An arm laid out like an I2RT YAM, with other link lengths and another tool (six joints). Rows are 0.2 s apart.
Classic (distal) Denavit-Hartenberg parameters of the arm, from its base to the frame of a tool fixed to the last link. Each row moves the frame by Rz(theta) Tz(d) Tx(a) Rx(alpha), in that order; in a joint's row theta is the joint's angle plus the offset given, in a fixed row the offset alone. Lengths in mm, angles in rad.
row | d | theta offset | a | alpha
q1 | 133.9 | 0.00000 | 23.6 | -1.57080
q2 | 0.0 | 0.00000 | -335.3 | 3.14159
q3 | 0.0 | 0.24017 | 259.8 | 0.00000
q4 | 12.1 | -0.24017 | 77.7 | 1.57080
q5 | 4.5 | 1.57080 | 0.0 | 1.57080
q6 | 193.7 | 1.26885 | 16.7 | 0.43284
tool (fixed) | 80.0 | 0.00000 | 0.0 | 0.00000
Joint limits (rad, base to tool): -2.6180..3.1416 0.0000..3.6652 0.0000..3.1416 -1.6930..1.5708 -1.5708..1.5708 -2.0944..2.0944
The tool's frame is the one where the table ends.
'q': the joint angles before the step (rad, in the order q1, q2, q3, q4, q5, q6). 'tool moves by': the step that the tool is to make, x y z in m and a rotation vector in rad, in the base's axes. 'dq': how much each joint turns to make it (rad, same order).
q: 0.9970 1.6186 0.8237 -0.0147 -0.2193 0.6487
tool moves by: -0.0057 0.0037 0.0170 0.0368 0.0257 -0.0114
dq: 0.0000 -0.0355 0.0137 -0.0235 -0.0217 0.0382
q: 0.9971 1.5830 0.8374 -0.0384 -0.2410 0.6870
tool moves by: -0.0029 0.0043 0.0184 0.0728 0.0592 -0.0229
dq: -0.0310 -0.0317 -0.0013 0.0140 -0.0677 0.0616
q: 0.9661 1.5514 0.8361 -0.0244 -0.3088 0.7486
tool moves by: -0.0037 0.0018 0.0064 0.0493 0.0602 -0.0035
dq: -0.0346 -0.0062 -0.0097 0.0218 -0.0750 0.0394
